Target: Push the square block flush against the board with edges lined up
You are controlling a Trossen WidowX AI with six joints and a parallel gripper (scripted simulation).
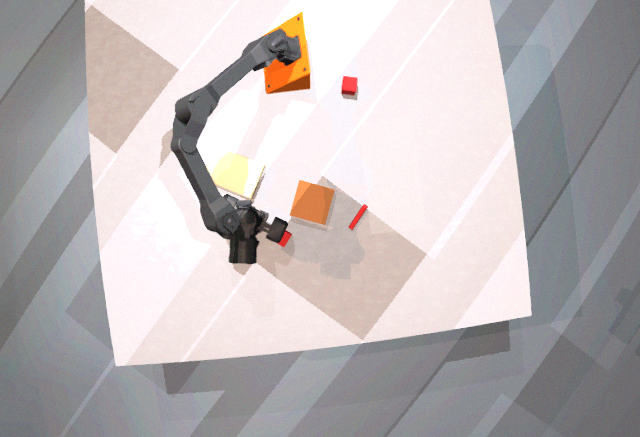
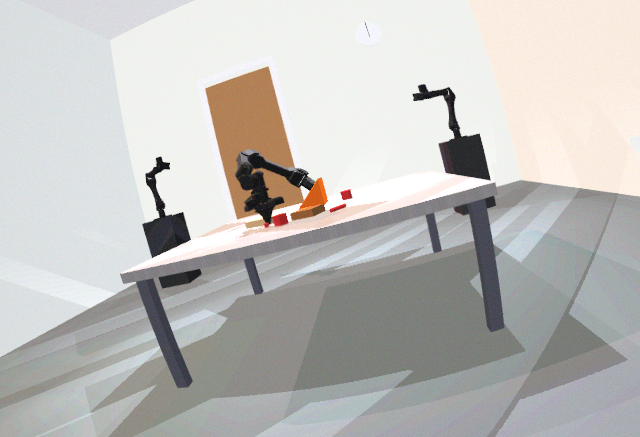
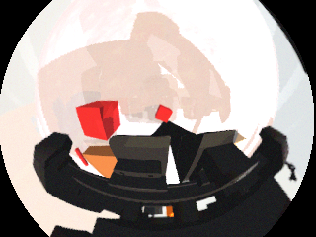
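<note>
Now: the tiny red piece 2 cm ahead of my gripper tip and 1 cm to the right of it. Round my gripper tip: orange square block (16 cm to the left, 2 cm behind, 1 cm above); then thin red stick (29 cm to the left, 4 cm ahead); then board (14 cm behind, 5 cm to the right, 1 cm above).
</note>
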